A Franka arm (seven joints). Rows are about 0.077 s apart.
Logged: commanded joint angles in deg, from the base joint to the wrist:
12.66 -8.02 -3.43 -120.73 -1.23 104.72 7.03
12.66 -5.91 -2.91 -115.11 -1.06 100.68 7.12
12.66 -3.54 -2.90 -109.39 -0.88 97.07 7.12
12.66 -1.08 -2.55 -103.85 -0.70 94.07 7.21
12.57 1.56 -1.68 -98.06 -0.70 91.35 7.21
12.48 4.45 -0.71 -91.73 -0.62 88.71 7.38
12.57 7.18 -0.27 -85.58 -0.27 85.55 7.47
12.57 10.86 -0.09 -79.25 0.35 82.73 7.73
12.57 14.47 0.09 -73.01 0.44 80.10 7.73
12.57 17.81 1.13 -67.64 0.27 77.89 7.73
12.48 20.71 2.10 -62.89 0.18 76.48 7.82
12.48 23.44 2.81 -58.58 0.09 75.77 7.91
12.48 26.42 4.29 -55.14 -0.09 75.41 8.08
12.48 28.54 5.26 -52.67 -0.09 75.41 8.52
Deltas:
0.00 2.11 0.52 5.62 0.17 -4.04 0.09
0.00 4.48 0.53 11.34 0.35 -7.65 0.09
0.00 6.94 0.88 16.88 0.53 -10.65 0.18
-0.09 9.58 1.75 22.67 0.53 -13.37 0.18
-0.18 12.47 2.72 29.00 0.61 -16.01 0.35
-0.09 15.20 3.16 35.15 0.96 -19.17 0.44
-0.09 18.88 3.34 41.48 1.58 -21.99 0.70
-0.09 22.49 3.52 47.72 1.67 -24.62 0.70
-0.09 25.83 4.56 53.09 1.50 -26.83 0.70
-0.18 28.73 5.53 57.84 1.41 -28.24 0.79
-0.18 31.46 6.24 62.15 1.32 -28.95 0.88
-0.18 34.44 7.72 65.59 1.14 -29.31 1.05
-0.18 36.56 8.69 68.06 1.14 -29.31 1.49

